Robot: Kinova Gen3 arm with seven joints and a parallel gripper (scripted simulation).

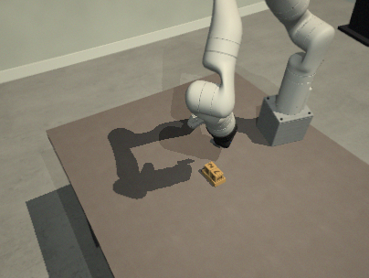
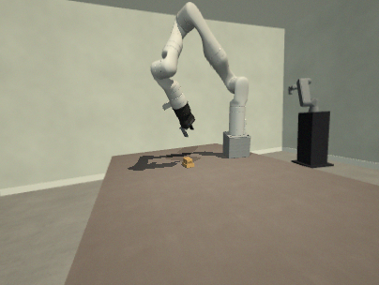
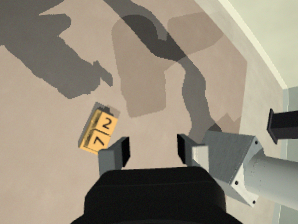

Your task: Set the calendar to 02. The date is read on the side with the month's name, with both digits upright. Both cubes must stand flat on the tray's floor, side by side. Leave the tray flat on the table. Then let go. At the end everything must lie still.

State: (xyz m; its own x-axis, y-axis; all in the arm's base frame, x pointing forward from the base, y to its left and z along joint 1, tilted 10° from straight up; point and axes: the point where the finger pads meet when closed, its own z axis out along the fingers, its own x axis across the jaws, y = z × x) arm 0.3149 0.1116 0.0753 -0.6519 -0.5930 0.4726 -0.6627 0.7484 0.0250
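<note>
My hand is 20 mm short of the orange cube, 30 mm to the left of it and 170 mm above it. Round my hand: tray (10 mm ahead, 20 mm to the right, 190 mm below).
</note>
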